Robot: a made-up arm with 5 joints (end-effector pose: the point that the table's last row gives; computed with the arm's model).
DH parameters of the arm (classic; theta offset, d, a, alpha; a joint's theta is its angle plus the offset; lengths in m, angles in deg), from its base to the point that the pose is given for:
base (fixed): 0 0 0 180
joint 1: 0 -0.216 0.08 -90
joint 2: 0 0.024 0.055 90
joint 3: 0 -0.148 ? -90
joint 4: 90 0.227 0.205 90
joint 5: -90 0.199 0.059 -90
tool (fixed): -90 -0.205 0 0
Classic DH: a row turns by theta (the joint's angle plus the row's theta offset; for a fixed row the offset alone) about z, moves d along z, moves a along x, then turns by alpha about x.
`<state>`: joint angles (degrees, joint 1 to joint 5).
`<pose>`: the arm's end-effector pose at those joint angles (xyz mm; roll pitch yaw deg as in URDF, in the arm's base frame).
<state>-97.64 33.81 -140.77 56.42 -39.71</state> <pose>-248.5 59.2 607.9 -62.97 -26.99 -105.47</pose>
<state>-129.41 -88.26 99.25 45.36 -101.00</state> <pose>-394.3 309.0 597.3 163.62 -7.73 84.99</pose>
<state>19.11 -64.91 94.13 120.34 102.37</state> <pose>370.7 308.4 243.3 -4.30 -19.45 13.19</pose>
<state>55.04 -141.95 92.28 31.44 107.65</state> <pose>266.9 -300.0 -204.6 -30.38 22.94 -122.82</pose>
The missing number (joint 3, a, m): -0.07
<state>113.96 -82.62 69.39 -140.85 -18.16</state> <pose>67.6 -114.2 463.2 -127.18 -10.93 18.37</pose>
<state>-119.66 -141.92 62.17 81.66 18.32</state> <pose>-163.6 311.7 -14.5 -54.30 55.14 106.69</pose>
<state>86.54 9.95 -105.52 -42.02 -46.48</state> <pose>179.4 -412.6 307.0 -59.84 43.92 9.85</pose>
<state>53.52 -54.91 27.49 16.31 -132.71</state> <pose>-79.6 -584.2 585.3 -159.27 32.36 -85.15</pose>
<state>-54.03 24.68 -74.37 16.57 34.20</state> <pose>11.2 111.6 521.5 8.59 -21.53 136.89</pose>
